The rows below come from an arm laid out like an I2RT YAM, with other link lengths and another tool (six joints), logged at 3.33 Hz.
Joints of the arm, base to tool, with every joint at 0 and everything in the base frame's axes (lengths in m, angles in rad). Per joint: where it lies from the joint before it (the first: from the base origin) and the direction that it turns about. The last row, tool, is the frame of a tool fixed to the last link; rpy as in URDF.
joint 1: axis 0 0 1 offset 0 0 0.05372
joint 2: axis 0 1 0 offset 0.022 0.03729 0.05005
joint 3: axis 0 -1 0 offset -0.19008 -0.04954 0
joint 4: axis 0 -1 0 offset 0.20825 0.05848 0.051
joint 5: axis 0 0 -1 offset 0.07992 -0.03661 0.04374
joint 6: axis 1 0 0 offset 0.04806 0 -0.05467
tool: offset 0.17 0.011 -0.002 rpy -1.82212 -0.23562 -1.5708
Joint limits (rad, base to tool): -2.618..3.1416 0..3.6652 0..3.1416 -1.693..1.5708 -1.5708..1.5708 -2.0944..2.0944
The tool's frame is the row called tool.
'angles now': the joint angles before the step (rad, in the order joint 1, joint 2, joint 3, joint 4, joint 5, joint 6). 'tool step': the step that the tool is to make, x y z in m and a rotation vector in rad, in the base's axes. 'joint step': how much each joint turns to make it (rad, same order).
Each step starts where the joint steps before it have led.
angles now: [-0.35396 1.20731 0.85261 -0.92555 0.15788 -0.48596]
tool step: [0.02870 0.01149 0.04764 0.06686 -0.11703 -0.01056]
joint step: [-0.00037 -0.01118 0.19026 -0.11959 -0.09434 0.04349]
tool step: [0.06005 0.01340 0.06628 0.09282 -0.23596 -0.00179]
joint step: [0.00152 0.03953 0.22558 0.00449 -0.14902 0.07884]
